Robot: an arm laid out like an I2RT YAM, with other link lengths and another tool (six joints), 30 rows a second.
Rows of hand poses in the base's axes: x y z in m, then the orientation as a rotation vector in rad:
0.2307 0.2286 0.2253 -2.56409 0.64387 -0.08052
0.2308 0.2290 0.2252 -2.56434 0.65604 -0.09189
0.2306 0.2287 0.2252 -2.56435 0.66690 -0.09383
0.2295 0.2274 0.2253 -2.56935 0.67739 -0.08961
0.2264 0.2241 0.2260 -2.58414 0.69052 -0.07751
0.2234 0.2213 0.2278 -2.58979 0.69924 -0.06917
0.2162 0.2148 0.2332 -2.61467 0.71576 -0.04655
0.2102 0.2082 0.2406 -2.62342 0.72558 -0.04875
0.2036 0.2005 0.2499 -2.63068 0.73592 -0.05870
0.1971 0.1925 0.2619 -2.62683 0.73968 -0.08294
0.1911 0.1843 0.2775 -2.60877 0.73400 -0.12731
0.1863 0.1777 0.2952 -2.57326 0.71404 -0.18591
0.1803 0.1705 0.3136 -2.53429 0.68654 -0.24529
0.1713 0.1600 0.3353 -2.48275 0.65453 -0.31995
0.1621 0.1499 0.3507 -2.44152 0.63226 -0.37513
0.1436 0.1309 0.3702 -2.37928 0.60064 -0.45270
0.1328 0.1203 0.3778 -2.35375 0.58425 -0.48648
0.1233 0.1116 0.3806 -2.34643 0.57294 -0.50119
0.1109 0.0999 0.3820 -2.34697 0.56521 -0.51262
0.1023 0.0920 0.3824 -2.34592 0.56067 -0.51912
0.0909 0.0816 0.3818 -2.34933 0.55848 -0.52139
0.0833 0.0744 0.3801 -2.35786 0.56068 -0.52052
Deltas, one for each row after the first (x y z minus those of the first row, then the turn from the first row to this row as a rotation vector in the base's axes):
0.0001 0.0004 -0.0001 -0.00461 -0.00491 -0.01047
-0.0001 0.0001 -0.0001 -0.00693 -0.00373 -0.01835
-0.0012 -0.0012 0.0000 -0.01271 0.00264 -0.02408
-0.0043 -0.0045 0.0007 -0.02676 0.01703 -0.02868
-0.0073 -0.0073 0.0025 -0.03212 0.02587 -0.03231
-0.0145 -0.0138 0.0079 -0.05458 0.05012 -0.03574
-0.0205 -0.0204 0.0153 -0.06517 0.05268 -0.04146
-0.0271 -0.0281 0.0246 -0.07589 0.04986 -0.04910
-0.0336 -0.0361 0.0366 -0.07759 0.03370 -0.05654
-0.0396 -0.0443 0.0522 -0.06831 -0.00112 -0.06343
-0.0444 -0.0509 0.0699 -0.04373 -0.05288 -0.06603
-0.0504 -0.0581 0.0883 -0.01602 -0.10830 -0.06420
-0.0594 -0.0686 0.1100 0.01866 -0.17882 -0.06414
-0.0686 -0.0787 0.1254 0.04547 -0.23203 -0.06565
-0.0871 -0.0977 0.1449 0.08498 -0.30899 -0.06840
-0.0979 -0.1083 0.1525 0.10031 -0.34307 -0.06748
-0.1074 -0.1170 0.1553 0.10397 -0.35795 -0.06339
-0.1198 -0.1287 0.1567 0.10081 -0.36747 -0.05989
-0.1284 -0.1366 0.1571 0.10026 -0.37330 -0.05802
-0.1398 -0.1470 0.1565 0.09666 -0.37439 -0.05628
-0.1474 -0.1542 0.1548 0.08874 -0.37078 -0.05624

